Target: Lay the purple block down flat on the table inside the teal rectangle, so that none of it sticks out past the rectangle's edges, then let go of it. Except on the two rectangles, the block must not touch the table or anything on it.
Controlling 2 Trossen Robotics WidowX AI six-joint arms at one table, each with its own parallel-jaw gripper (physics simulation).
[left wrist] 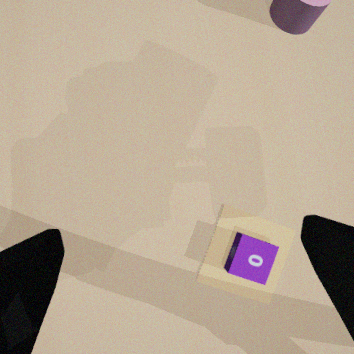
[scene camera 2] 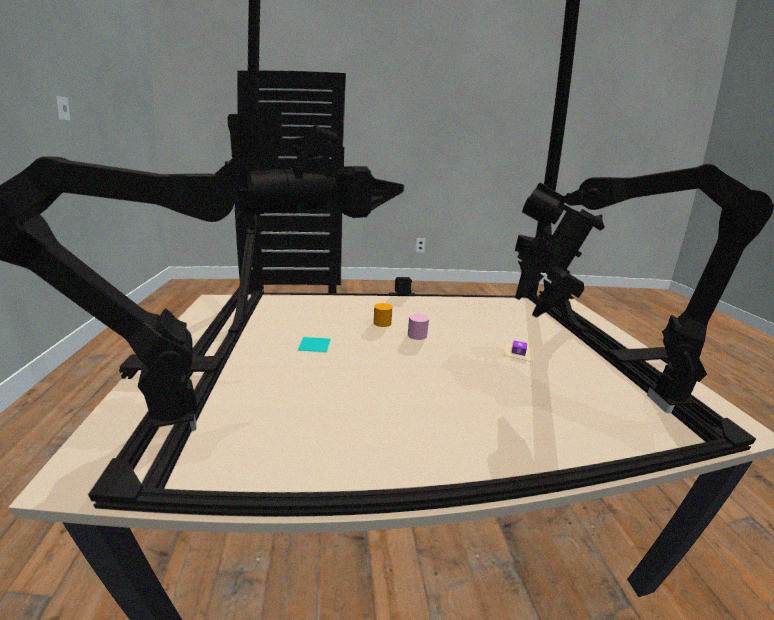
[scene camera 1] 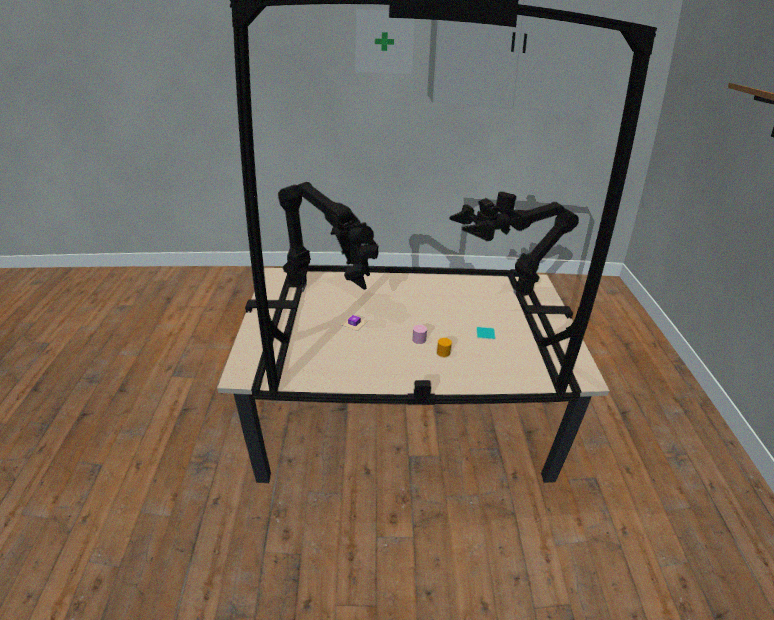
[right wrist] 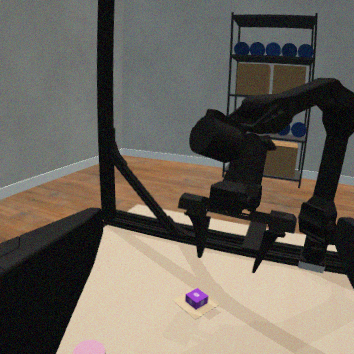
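Where they show: left gripper, fingertip midpoint: [left wrist: 183, 235] [scene camera 2: 525, 307] [scene camera 1: 367, 282] [right wrist: 225, 264]; right gripper, fingertip midpoint: [scene camera 2: 388, 186] [scene camera 1: 455, 223] [right wrist: 222, 225]; left arm's base, link origin: [scene camera 2: 671, 395] [scene camera 1: 296, 283] [right wrist: 312, 257]; right arm's base, link origin: [scene camera 2: 172, 411] [scene camera 1: 524, 290].
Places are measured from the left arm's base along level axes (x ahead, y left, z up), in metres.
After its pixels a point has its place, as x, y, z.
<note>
The purple block [scene camera 1: 354, 320] @[0.258, -0.221, 0.000] [scene camera 2: 519, 348] @[0.262, -0.195, -0.003] [left wrist: 252, 259] @[0.256, -0.209, 0.000] [right wrist: 197, 298] @[0.265, -0.203, 0.000], marked with a 0, lies flat on a pale rectangle [left wrist: 281, 239] @[0.266, -0.241, -0.018] [right wrist: 186, 307] @[0.280, -0.219, -0.018] on the table. The teal rectangle [scene camera 1: 486, 332] @[0.716, -0.212, -0.018] [scene camera 2: 315, 345] @[0.711, -0.207, -0.018] lies far across the table, with nothing on it. My left gripper [scene camera 1: 361, 282] @[0.292, -0.151, 0.113] [scene camera 2: 549, 302] [left wrist: 183, 235] @[0.292, -0.151, 0.113] [right wrist: 225, 264] @[0.292, -0.151, 0.113] is open and empty. It points down and hovers above the table a little short of the block. In the left wrist view the block lies between the fingers, nearer the right-hand one. My right gripper [scene camera 1: 455, 217] @[0.578, -0.081, 0.325] [scene camera 2: 393, 187] @[0.578, -0.081, 0.325] is open and empty, held high and level above the table.
A pink cylinder [scene camera 1: 419, 333] @[0.481, -0.302, 0.024] [scene camera 2: 418, 326] @[0.486, -0.256, 0.015] [left wrist: 298, 14] @[0.461, -0.270, 0.010] and an orange cylinder [scene camera 1: 444, 347] @[0.563, -0.363, 0.020] [scene camera 2: 382, 314] @[0.566, -0.318, 0.014] stand upright between the block and the teal rectangle. Black rails frame the table [scene camera 1: 385, 369] @[0.384, -0.444, -0.019]. A small black box [scene camera 1: 422, 388] @[0.498, -0.569, 0.026] [scene camera 2: 403, 284] @[0.499, -0.543, 0.019] sits on one edge.
</note>
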